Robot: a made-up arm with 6 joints.
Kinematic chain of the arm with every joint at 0, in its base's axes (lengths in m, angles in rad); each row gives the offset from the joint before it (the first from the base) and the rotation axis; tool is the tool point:
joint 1: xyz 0 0 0.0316 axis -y
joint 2: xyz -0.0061 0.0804 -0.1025 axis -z
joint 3: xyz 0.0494 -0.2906 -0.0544 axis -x
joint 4: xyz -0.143 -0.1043 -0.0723 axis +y
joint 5: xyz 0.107 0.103 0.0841 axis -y
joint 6: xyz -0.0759 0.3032 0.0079 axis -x
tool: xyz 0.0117 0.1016 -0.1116
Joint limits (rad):
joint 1: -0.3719..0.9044
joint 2: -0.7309..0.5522
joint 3: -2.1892..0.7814
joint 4: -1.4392..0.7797
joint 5: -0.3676..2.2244
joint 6: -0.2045..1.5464
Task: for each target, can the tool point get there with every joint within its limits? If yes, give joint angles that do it. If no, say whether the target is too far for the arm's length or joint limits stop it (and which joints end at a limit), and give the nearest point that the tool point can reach.
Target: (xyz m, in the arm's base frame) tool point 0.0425 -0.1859 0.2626
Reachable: yes | joints 0.2664 -0.3587 -1.7723 -0.5843 0.2809 0.3405
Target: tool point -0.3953 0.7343 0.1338
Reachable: no: joint limits stop it (at a limit: joint 1, joint 4, joint 5) | nearest point -0.1455 0.2629 -0.0181 | short by 0.555 m
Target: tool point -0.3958 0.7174 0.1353
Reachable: no: joint limits stop it (at a limit: joint 1, joint 4, joint 5) | nearest point -0.1472 0.2613 -0.0160 | short by 0.541 m
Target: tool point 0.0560 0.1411 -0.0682
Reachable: yes | joints 0.5485 0.0075 -0.4535 -0.2690 0.2548 0.5216
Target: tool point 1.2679 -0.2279 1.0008
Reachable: no: too far | nearest point 0.3847 -0.2383 0.3257 | short by 1.112 m
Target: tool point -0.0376 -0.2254 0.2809
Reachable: yes | joints 0.2104 0.0471 -1.2728 -0.7887 1.8376 0.1438
